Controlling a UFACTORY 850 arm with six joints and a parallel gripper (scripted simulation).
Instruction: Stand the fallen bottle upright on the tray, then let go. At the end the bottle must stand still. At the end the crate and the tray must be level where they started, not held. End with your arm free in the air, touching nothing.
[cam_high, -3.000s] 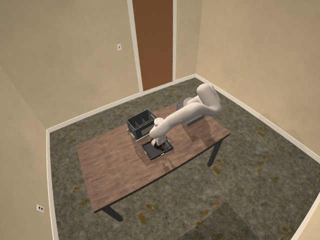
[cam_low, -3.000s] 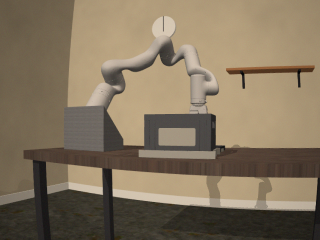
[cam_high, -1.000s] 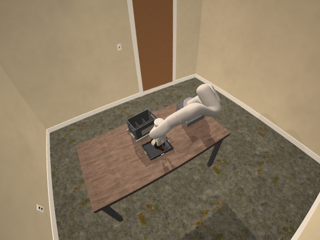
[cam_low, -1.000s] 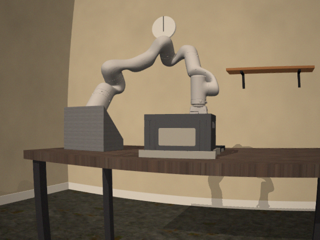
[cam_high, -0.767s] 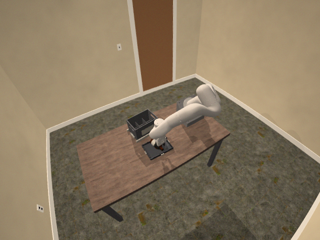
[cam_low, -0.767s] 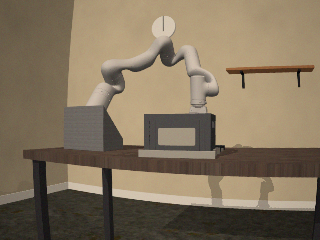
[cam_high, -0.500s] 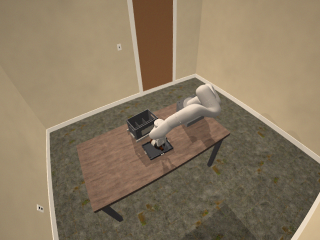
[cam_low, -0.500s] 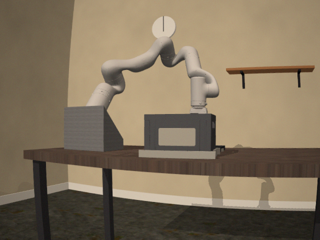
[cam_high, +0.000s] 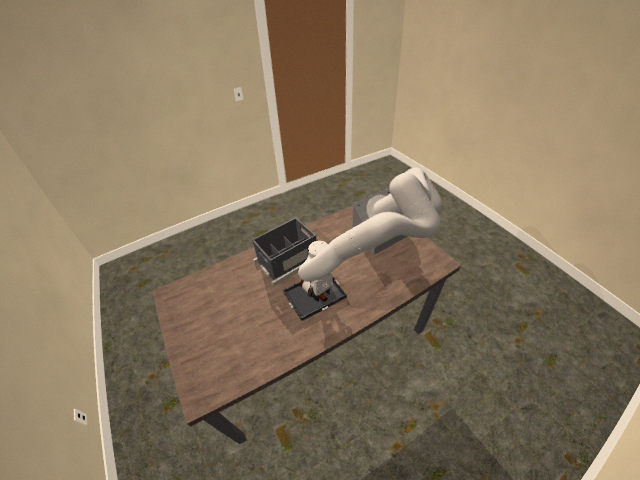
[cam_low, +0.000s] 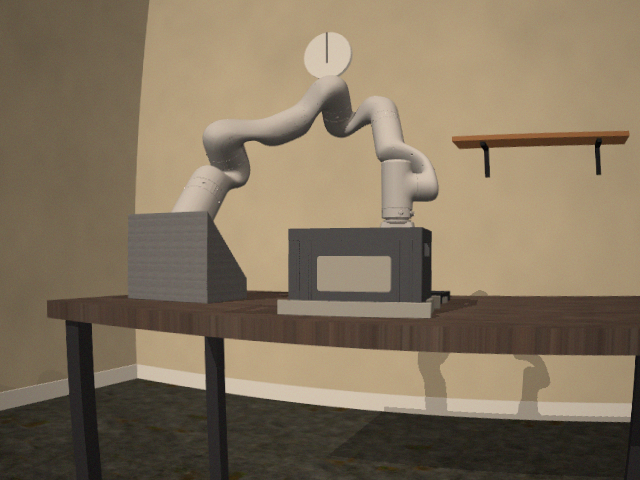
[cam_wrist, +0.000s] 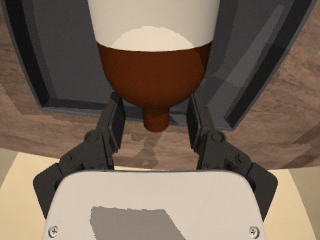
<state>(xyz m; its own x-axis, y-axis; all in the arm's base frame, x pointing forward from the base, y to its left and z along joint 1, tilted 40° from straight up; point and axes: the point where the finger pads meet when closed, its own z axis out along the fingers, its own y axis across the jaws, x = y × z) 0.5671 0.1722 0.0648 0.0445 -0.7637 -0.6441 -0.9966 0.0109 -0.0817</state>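
The brown bottle is 5 cm to the right of my hand and 2 cm below it. Round my hand: grey crate: 2 cm behind, 33 cm to the right, 2 cm above; then dark tray: 1 cm ahead, 5 cm to the right, 5 cm below.
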